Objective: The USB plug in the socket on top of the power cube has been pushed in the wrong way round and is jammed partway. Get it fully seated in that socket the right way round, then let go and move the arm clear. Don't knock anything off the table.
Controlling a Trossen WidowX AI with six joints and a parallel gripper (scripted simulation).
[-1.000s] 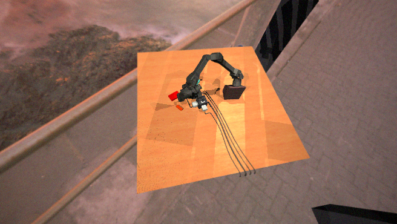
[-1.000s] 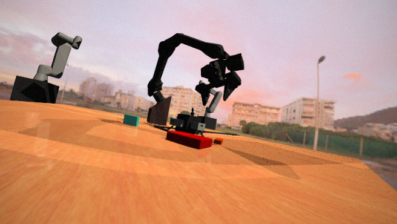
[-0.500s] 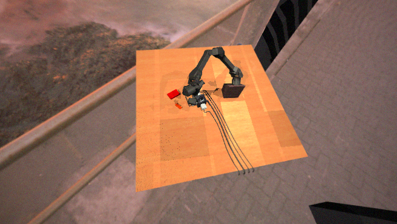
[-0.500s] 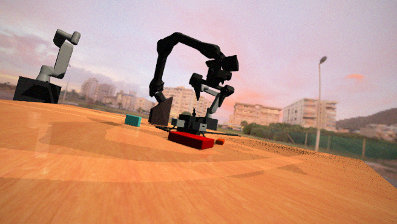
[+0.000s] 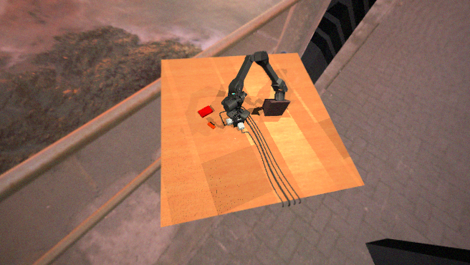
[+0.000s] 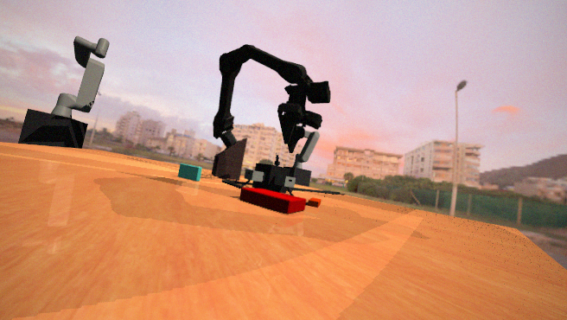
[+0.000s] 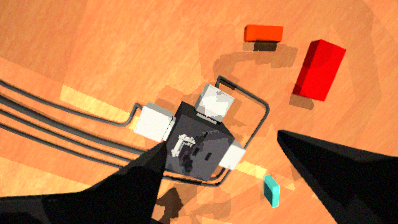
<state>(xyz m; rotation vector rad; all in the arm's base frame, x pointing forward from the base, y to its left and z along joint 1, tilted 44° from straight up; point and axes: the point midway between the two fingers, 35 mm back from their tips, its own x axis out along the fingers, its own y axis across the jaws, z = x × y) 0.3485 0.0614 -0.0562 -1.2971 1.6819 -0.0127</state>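
The USB plug is 5 cm behind my gripper tip and 4 cm below it. From my gripper tip the other things lie so: teal block (5 cm behind, 25 cm to the right, 12 cm below); then red flat block (18 cm ahead, 13 cm to the right, 12 cm below); then small orange block (15 cm ahead, 13 cm below).
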